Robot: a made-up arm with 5 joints.
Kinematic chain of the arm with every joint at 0, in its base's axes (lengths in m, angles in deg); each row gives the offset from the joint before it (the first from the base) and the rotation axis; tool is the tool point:
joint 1: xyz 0 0 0.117 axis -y
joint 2: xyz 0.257 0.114 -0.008 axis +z
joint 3: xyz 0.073 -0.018 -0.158 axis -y
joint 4: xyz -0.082 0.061 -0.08 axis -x
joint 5: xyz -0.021 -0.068 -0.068 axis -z
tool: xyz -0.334 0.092 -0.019
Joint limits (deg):
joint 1: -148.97..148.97
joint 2: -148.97..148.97
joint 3: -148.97..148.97
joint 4: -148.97..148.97
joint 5: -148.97..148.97
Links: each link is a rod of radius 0.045 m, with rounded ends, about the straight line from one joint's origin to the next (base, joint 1, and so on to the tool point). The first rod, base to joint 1, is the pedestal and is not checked.
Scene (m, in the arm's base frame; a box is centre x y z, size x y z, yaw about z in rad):
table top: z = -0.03
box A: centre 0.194 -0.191 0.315 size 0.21 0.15 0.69 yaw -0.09
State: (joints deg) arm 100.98 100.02 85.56 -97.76 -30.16
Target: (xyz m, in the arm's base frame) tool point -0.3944 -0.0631 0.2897
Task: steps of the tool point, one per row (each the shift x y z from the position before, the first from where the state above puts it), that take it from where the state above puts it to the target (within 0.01 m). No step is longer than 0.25 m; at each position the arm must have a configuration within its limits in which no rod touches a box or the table.
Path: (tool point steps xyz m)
1: -0.0350 -0.1407 0.1151
2: -0.1073 -0.1191 0.1272
3: -0.1727 -0.0796 0.1005
4: -0.2107 -0.0309 0.0412
5: -0.2077 0.0166 -0.0334
6: -0.0562 -0.0376 -0.0316
7: -0.0560 -0.0269 -0.0451
8: -0.0520 -0.0152 -0.0576
9: -0.0440 -0.0031 -0.0680
10: -0.0321 0.0088 -0.0757
11: -0.0172 0.0192 -0.0803

